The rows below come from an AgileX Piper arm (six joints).
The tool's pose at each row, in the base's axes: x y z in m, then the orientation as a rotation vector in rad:
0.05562 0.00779 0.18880 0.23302 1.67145 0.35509
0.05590 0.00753 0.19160 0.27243 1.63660 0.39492
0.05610 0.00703 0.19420 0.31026 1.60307 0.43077
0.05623 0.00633 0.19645 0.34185 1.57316 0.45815
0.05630 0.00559 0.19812 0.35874 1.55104 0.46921
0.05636 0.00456 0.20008 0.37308 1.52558 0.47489
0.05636 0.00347 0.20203 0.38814 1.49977 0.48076
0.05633 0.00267 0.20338 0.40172 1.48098 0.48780
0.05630 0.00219 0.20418 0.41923 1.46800 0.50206
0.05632 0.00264 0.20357 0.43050 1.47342 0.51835
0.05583 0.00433 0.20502 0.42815 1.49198 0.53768
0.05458 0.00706 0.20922 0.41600 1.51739 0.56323
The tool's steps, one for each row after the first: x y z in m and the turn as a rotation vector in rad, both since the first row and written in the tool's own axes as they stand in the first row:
-0.00272 0.00076 -0.00004 -0.00915 -0.02973 0.05000
-0.00533 0.00123 -0.00016 -0.01634 -0.05798 0.09706
-0.00768 0.00139 -0.00033 -0.02102 -0.08334 0.13524
-0.00950 0.00131 -0.00051 -0.02240 -0.10337 0.15387
-0.01168 0.00106 -0.00076 -0.02248 -0.12751 0.16781
-0.01388 0.00075 -0.00106 -0.02228 -0.15189 0.18251
-0.01541 0.00050 -0.00131 -0.02233 -0.16910 0.19673
-0.01631 0.00035 -0.00147 -0.02353 -0.17917 0.21778
-0.01559 0.00054 -0.00134 -0.02620 -0.17072 0.23496
-0.01627 0.00267 -0.00182 -0.03638 -0.14841 0.24407
-0.01902 0.00680 -0.00323 -0.05489 -0.11767 0.24996

